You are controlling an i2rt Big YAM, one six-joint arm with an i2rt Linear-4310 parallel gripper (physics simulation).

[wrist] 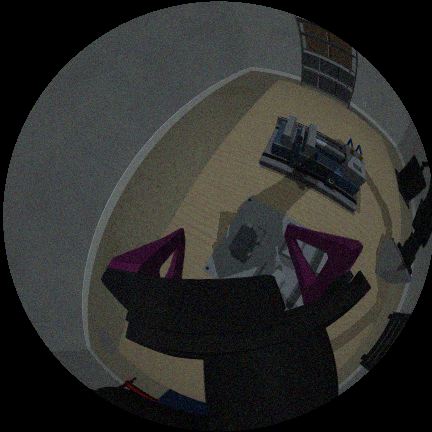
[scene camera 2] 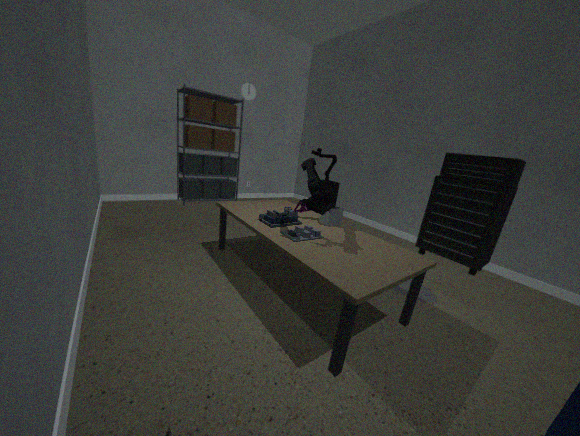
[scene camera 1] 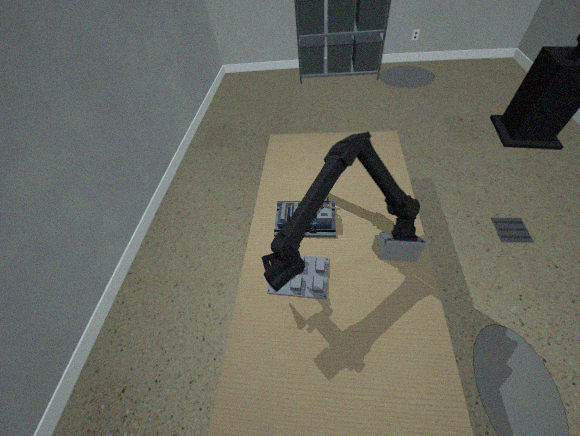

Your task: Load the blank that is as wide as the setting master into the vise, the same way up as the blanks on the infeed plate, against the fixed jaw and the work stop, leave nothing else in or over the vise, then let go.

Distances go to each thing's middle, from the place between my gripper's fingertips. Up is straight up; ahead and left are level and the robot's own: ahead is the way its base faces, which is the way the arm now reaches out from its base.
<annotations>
Now: hand 17 cm above the infeed plate [scene camera 1: 308, 274], 8 cm past it and 1 cm to the left of it.
</annotations>
